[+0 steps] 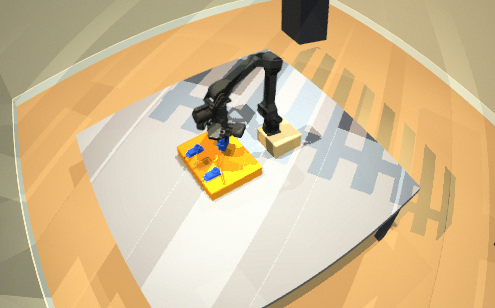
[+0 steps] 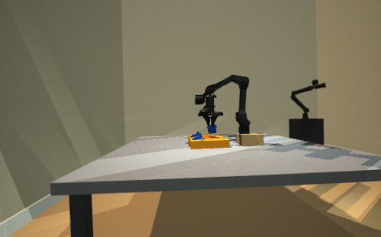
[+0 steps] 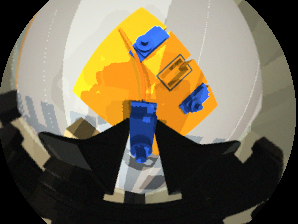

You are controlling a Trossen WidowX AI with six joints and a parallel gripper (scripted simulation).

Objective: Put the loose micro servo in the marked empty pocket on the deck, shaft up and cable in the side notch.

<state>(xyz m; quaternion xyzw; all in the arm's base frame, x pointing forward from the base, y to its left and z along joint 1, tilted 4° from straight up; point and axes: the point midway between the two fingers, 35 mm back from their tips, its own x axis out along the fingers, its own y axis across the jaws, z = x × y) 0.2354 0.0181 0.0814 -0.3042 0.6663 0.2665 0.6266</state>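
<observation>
The orange deck lies 10 cm below my gripper tip and 1 cm behind it.
</observation>
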